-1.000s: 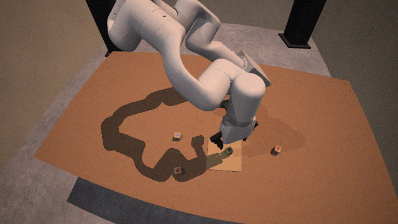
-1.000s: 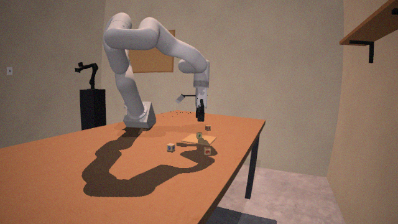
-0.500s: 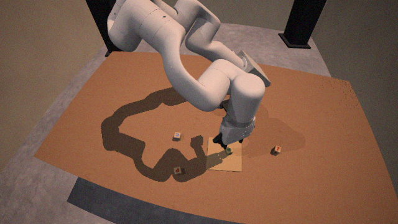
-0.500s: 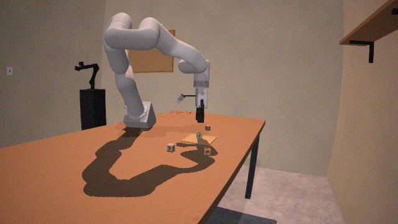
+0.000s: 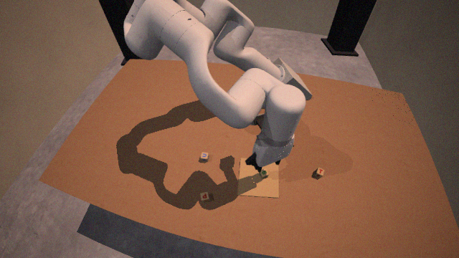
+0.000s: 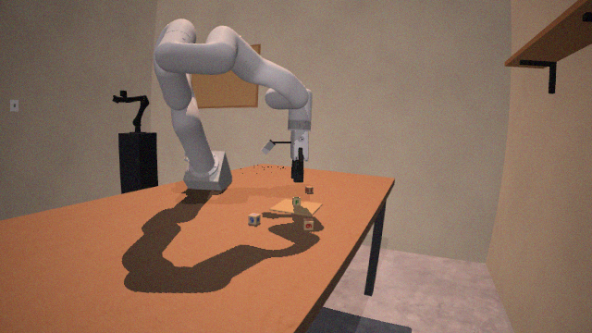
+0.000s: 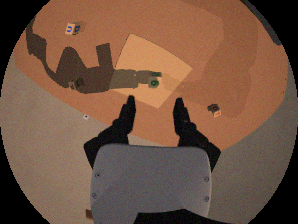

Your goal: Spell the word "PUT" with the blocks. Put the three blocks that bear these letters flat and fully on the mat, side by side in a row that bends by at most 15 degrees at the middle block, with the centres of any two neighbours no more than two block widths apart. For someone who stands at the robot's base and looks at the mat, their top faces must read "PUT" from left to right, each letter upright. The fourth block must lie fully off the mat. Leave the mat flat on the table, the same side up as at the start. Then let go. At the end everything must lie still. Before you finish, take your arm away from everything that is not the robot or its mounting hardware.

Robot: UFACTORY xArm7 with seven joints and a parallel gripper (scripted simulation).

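Right now my hand is 10 mm short of the tan mat, 20 mm to the left of it and 100 mm above it. Also, from my hand: T block (20 mm ahead, 210 mm to the left, 90 mm below); P block (70 mm ahead, 200 mm to the right, 90 mm below).
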